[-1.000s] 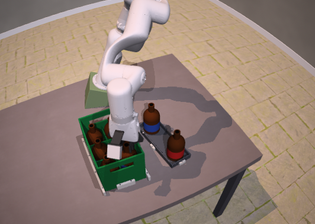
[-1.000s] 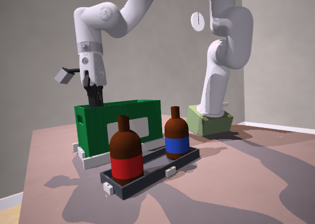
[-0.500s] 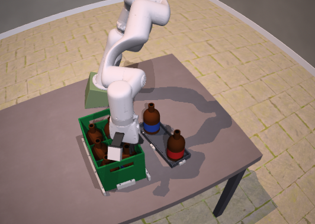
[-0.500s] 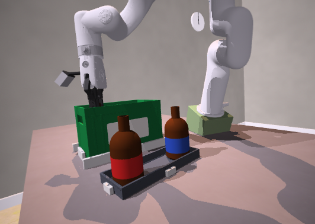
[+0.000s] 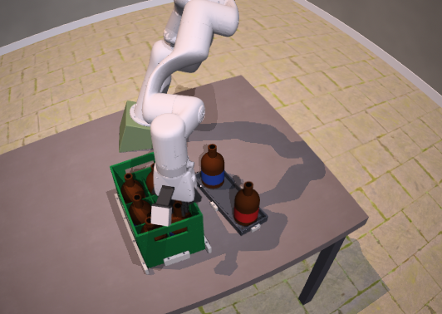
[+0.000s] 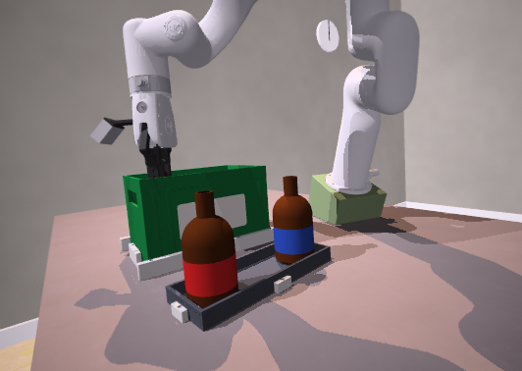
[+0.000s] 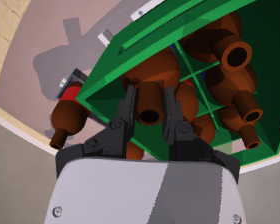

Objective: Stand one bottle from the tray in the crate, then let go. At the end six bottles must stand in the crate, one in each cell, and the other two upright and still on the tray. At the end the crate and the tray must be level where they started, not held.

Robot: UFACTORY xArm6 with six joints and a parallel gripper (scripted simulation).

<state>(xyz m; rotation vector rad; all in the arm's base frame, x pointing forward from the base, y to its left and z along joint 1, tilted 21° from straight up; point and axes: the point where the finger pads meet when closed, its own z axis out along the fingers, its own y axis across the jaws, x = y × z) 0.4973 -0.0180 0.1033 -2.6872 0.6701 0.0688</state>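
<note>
The green crate lies 9 cm below my hand, 8 cm behind it and 6 cm to the right of it. Round my hand: dark tray: 18 cm to the left, 17 cm below, 12 cm behind.
</note>
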